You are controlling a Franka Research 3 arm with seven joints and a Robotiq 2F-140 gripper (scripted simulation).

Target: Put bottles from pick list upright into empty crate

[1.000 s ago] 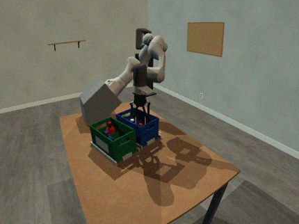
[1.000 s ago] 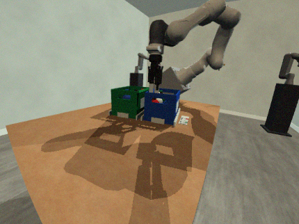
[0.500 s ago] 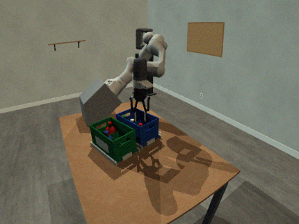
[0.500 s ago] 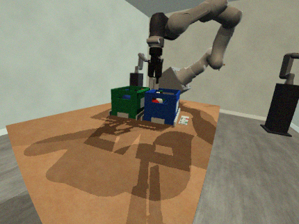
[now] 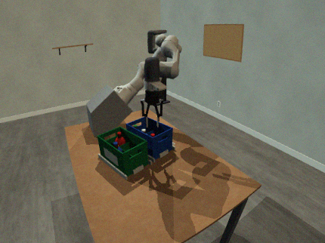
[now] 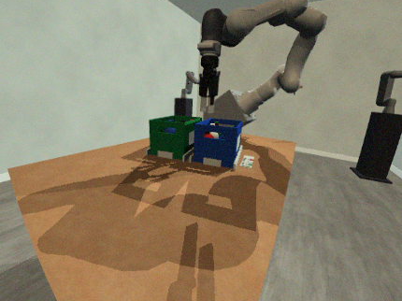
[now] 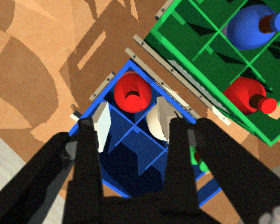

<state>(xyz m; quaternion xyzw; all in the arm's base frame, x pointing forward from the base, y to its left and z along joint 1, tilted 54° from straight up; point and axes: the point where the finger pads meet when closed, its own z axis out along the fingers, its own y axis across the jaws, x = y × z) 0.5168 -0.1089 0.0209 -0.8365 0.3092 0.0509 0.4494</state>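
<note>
The green crate lies 6 cm behind my hand, 19 cm to the right of it and 17 cm below it. The rest, counted from my hand: white bottle: 9 cm behind, 1 cm to the right, 17 cm below; then green bottle: 18 cm behind, 2 cm to the right, 17 cm below; then blue crate: 10 cm behind, 4 cm to the left, 17 cm below.
</note>
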